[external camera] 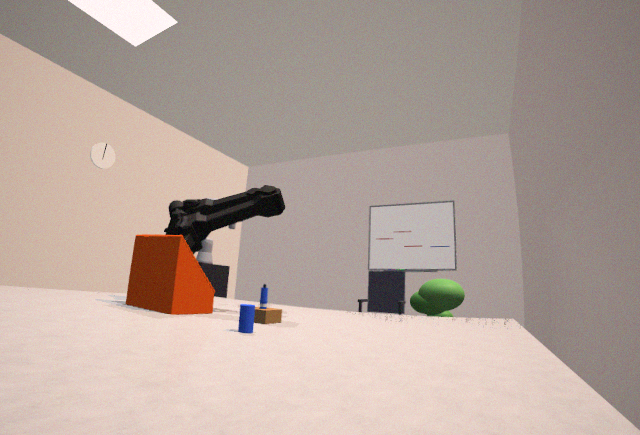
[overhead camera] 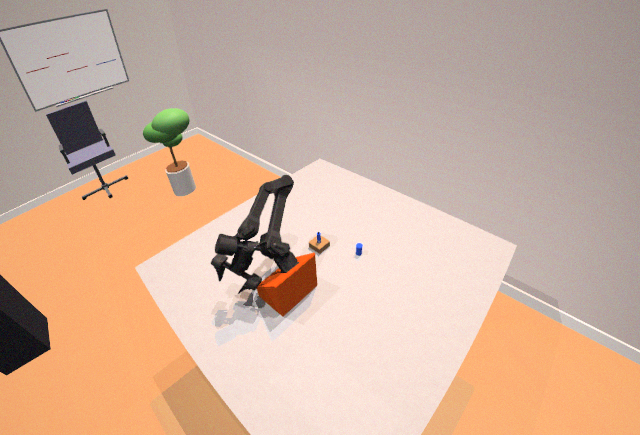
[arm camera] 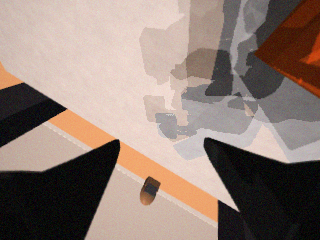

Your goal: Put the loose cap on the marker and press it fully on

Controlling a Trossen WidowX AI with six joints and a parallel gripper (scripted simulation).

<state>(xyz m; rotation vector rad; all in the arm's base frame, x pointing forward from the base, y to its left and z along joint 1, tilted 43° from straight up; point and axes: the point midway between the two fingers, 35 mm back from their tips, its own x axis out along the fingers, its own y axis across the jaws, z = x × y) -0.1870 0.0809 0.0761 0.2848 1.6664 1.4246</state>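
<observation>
Now: the blue cap 540 mm ahead of my gripper tip, 170 mm to the right of it and 80 mm below it. The rest, counted from my gripper tip: holder block: 450 mm ahead, 90 mm below, 10 mm to the right.
</observation>
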